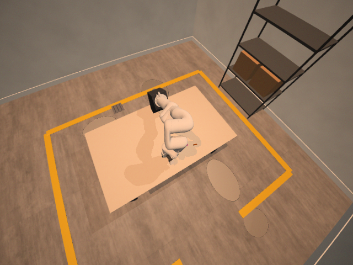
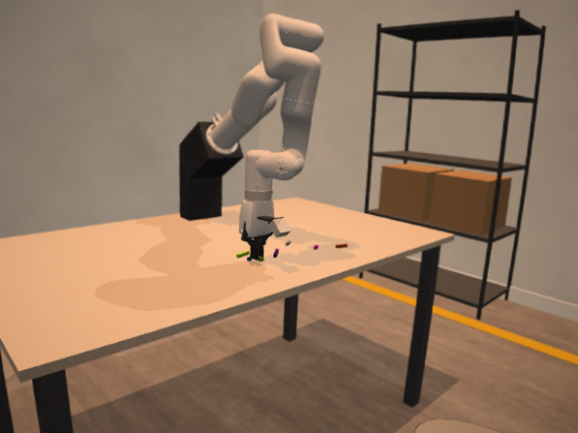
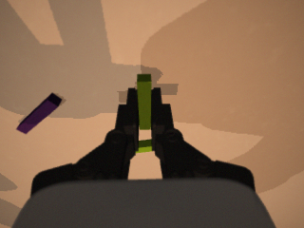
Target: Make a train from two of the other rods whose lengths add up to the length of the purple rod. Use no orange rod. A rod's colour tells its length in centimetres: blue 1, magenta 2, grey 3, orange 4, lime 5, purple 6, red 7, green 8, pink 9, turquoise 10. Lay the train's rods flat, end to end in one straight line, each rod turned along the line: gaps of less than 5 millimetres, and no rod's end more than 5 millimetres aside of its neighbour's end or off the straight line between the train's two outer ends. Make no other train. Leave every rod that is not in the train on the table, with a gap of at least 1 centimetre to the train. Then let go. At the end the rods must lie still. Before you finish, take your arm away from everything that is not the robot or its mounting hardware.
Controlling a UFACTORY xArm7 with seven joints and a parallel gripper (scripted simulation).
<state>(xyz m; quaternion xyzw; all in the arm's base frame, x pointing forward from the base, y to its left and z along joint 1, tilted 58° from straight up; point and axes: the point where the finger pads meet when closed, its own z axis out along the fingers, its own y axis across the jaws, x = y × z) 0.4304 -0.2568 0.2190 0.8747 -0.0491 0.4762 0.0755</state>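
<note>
My gripper is now 30 mm past the small blue rod, 30 mm above it and 10 mm to the right of it. Also, from my hand: purple rod 100 mm to the left, 30 mm below, 10 mm ahead; grey rod 220 mm to the left, 30 mm below, 10 mm behind; magenta rod 230 mm to the left, 80 mm ahead, 30 mm below.
</note>
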